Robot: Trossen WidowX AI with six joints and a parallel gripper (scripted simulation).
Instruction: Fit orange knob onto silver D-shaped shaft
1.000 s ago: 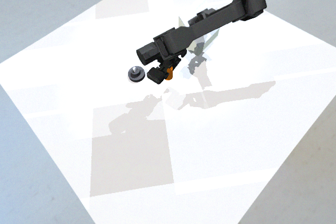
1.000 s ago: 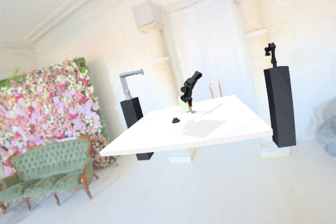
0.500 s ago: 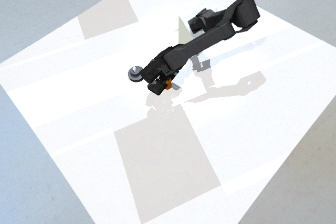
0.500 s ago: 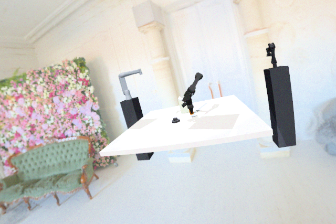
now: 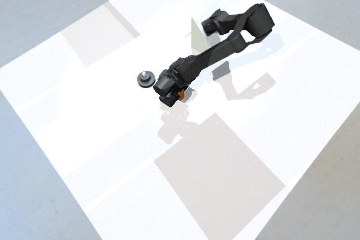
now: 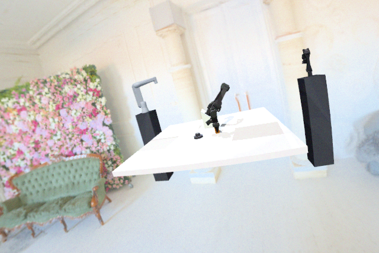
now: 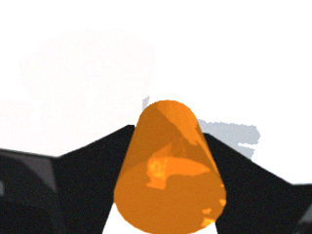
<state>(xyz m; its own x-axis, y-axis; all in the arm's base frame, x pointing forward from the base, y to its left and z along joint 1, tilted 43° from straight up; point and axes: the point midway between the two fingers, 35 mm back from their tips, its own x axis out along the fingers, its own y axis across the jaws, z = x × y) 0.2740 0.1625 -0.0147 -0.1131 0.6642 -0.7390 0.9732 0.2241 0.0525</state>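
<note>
My gripper tip is now 30 mm below the orange knob. From my gripper tip the other things lie so: dark round pedestal: 60 mm ahead, 170 mm to the right, 20 mm above.
</note>
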